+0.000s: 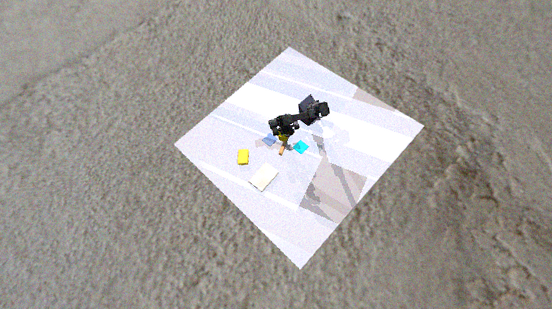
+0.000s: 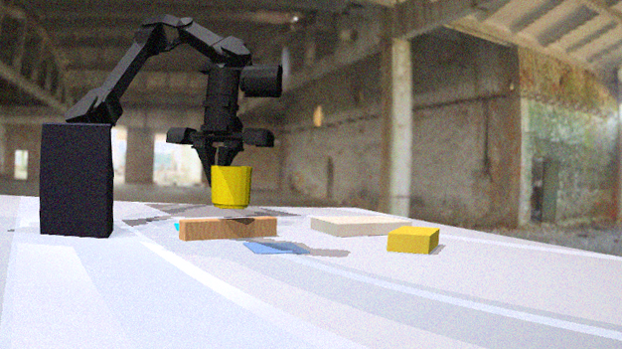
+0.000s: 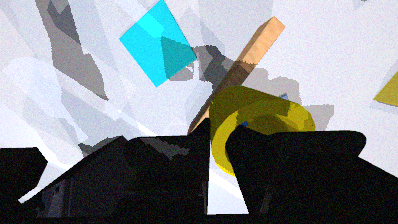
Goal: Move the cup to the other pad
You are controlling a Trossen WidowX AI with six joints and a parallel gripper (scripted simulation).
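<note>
Now: the cyan pad 40 mm behind my gripper tip, 100 mm to the left of it and 90 mm below it. Also, from my gripper tip: blue marble (30 mm ahead, 30 mm to the right, 20 mm below); then yellow cup (20 mm ahead, 10 mm to the right); then wooden bar (30 mm ahead, 10 mm to the left, 80 mm below).
</note>
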